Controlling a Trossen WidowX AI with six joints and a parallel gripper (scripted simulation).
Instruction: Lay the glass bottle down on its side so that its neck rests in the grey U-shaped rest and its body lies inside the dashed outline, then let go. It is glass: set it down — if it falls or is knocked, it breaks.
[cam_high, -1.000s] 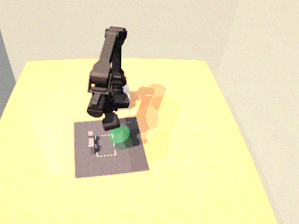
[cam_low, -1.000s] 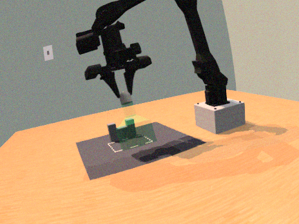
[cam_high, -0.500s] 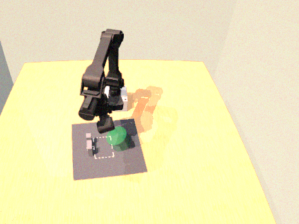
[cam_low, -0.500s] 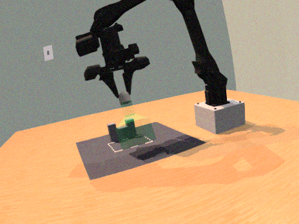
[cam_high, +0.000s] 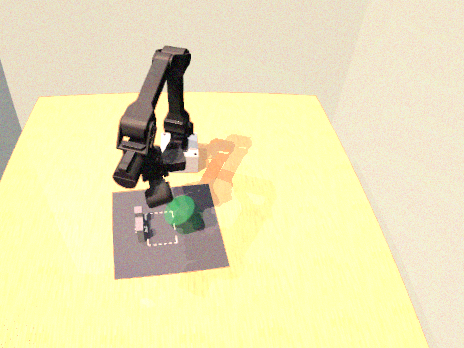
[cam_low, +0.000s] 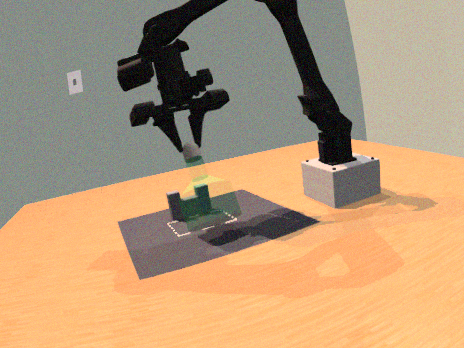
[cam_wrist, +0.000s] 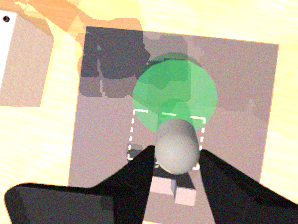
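My gripper tip is now 1 cm past the green glass bottle, 2 cm to the right of it and 5 cm above it. Also, from my gripper tip: dark grey mat 14 cm below.
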